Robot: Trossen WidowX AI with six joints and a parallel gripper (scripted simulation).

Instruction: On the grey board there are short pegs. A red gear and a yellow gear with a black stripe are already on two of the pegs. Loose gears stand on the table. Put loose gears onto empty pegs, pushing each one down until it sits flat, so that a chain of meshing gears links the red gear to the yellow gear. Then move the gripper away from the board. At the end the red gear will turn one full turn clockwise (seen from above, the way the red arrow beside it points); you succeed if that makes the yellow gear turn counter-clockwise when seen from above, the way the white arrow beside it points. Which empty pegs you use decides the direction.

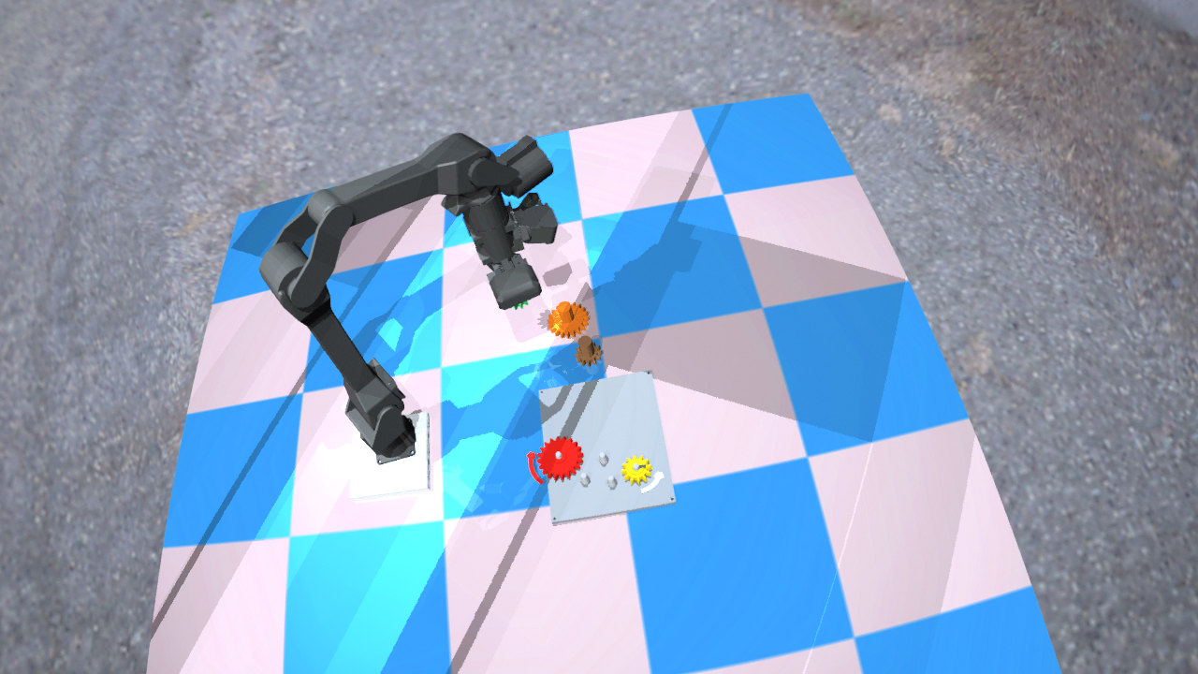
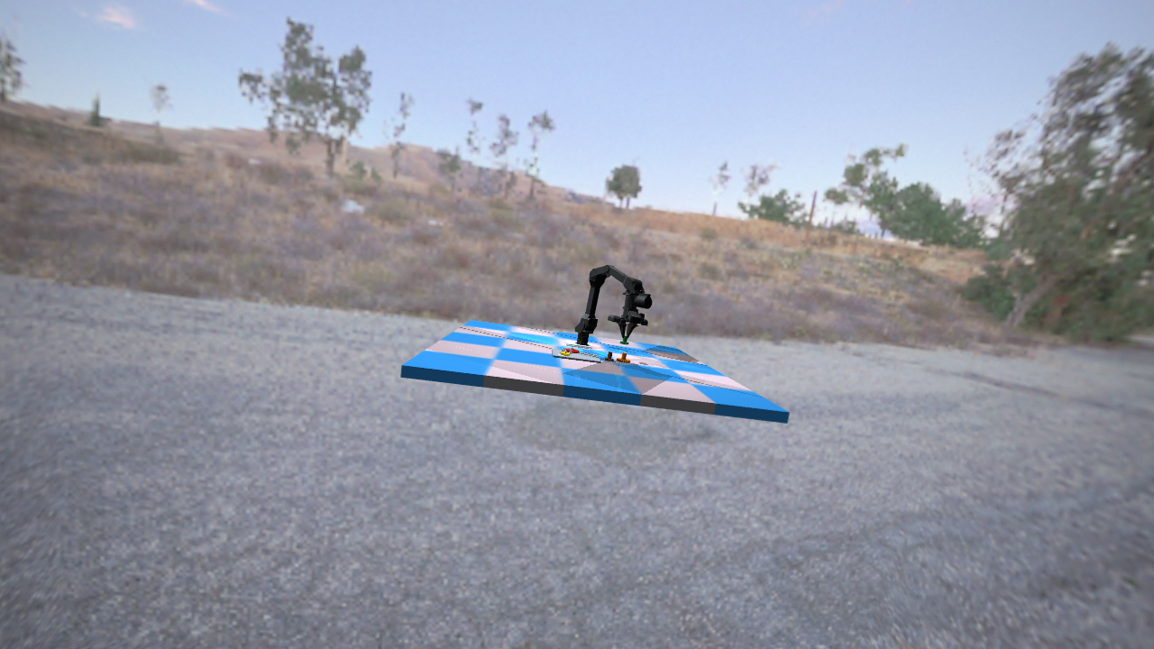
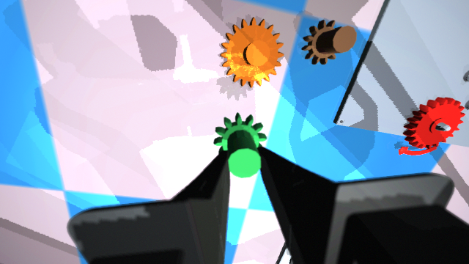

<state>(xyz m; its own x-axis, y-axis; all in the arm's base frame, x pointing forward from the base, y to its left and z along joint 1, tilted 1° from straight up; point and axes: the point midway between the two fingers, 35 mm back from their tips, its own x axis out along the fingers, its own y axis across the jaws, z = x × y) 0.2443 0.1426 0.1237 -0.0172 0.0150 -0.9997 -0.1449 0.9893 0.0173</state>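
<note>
The red gear lies 25 cm to the right of my gripper tip and 8 cm below it. From my gripper tip the other things lie so: brown gear (8 cm ahead, 9 cm to the right, 8 cm below); then green gear (1 cm below); then orange gear (6 cm ahead, 1 cm to the right, 8 cm below).
</note>
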